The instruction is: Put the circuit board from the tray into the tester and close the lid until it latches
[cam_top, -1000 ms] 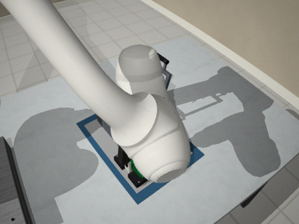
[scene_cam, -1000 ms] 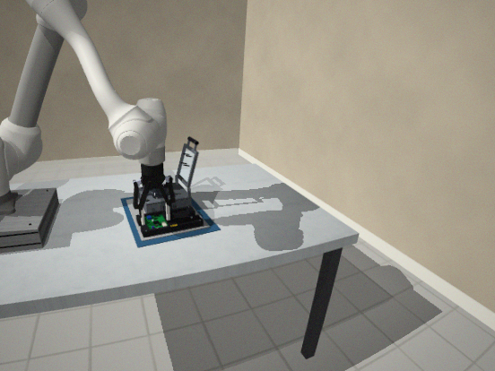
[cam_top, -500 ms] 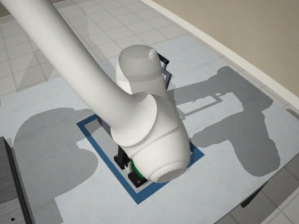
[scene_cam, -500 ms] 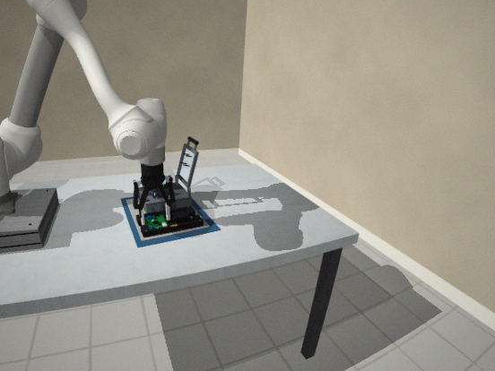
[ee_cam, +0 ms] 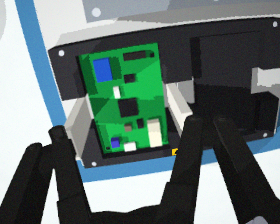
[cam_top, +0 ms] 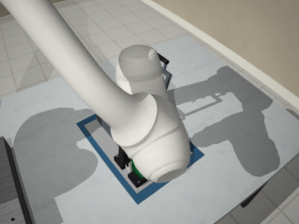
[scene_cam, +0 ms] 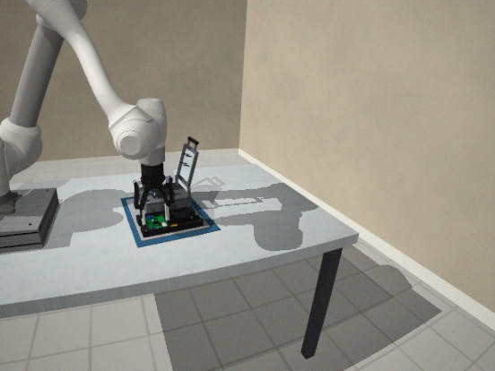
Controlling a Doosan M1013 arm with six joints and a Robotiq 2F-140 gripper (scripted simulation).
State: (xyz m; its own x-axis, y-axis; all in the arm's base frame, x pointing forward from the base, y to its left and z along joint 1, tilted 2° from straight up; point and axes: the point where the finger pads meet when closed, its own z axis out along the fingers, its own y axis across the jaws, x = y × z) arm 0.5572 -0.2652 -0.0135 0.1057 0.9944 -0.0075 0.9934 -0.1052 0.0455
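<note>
My hand is 20 mm above the green circuit board. Also, from my hand: latch hook (230 mm to the left, 50 mm above, 20 mm ahead); then tester lid (200 mm ahead, 150 mm to the left, 140 mm above).
</note>
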